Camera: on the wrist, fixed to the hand. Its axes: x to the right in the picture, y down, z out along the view.
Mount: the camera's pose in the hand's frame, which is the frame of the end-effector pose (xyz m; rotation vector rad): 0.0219 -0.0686 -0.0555 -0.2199 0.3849 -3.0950
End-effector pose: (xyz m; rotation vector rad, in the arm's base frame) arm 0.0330 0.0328 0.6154 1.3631 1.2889 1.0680
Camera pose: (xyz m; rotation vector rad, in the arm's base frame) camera -0.0321 0.0584 0.5573 -1.5206 1.4668 -0.9024
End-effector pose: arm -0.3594 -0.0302 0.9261 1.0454 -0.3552 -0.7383
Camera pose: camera -0.3370 -0.0296 0.8380 -0.4121 -1.6097 1.9691
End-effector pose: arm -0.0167 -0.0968 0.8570 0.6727 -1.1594 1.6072
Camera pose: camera 0.0459 -0.0346 0.8789 0.7890 0.6288 -1.0749
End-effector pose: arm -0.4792 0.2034 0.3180 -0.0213 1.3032 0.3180
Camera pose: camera -0.5099 0.1319 0.2711 -2.0109 0.2422 -2.1968
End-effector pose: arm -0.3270 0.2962 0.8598 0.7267 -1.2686 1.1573
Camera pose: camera -0.2460 0.3316 0.8812 1.0252 0.8017 -1.3660
